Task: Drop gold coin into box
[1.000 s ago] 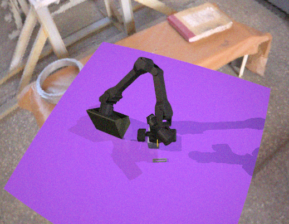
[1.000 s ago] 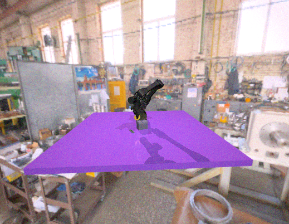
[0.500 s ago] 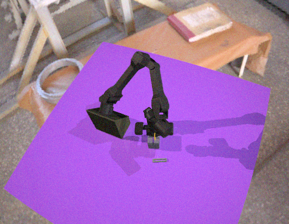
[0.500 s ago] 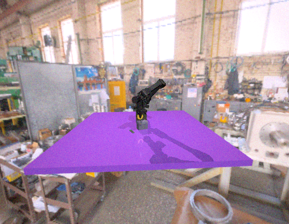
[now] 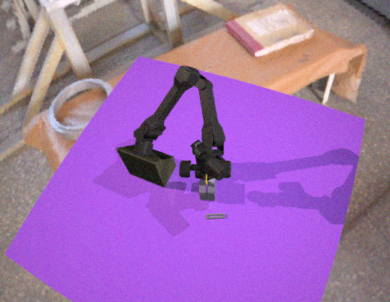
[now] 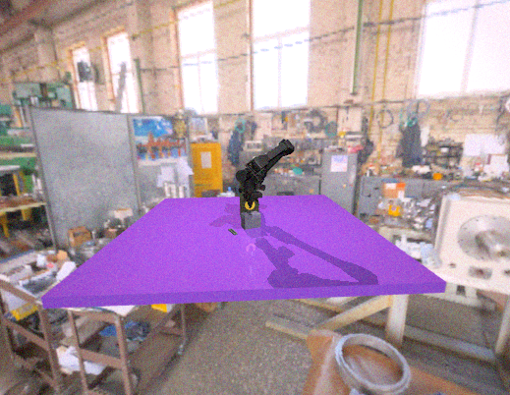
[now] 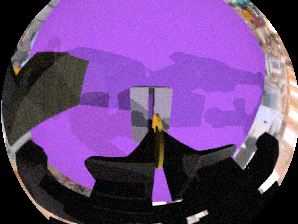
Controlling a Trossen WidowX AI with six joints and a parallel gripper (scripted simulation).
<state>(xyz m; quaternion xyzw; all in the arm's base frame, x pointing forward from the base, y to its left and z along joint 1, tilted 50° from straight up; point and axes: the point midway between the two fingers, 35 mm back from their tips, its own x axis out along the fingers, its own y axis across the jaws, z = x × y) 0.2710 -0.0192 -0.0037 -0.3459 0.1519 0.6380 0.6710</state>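
Now: the gold coin 2 cm above my gripper tip.
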